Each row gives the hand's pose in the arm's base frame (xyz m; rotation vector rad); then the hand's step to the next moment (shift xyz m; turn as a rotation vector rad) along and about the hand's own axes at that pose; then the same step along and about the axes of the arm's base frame.
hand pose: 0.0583 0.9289 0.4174 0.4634 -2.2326 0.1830
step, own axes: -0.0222 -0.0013 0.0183 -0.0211 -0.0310 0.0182
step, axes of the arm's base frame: 0.0006 -0.0004 -0.0288 0.0115 -0.0281 -0.0286
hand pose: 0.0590 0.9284 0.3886 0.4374 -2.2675 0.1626
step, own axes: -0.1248 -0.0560 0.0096 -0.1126 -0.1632 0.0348
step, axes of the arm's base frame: 0.0906 -0.0223 -0.1004 0.1043 -0.1318 -0.1108
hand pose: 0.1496 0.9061 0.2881 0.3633 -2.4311 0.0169
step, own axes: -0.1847 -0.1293 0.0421 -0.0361 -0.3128 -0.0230
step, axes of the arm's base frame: 0.1440 -0.0816 -0.1588 0.1234 -0.2890 -0.0302
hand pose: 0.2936 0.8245 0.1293 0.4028 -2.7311 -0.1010
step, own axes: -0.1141 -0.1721 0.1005 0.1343 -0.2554 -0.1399
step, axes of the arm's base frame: 0.1090 -0.1297 -0.1550 0.0009 -0.2856 0.1458
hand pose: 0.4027 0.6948 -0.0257 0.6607 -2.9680 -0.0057
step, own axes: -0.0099 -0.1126 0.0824 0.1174 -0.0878 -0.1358
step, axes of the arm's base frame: 0.0484 -0.0993 -0.0858 -0.0551 -0.1267 0.1443
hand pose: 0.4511 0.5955 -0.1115 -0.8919 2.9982 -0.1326
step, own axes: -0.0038 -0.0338 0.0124 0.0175 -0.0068 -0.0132
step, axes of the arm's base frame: 0.0220 -0.0271 -0.0096 -0.0114 -0.0142 0.0140
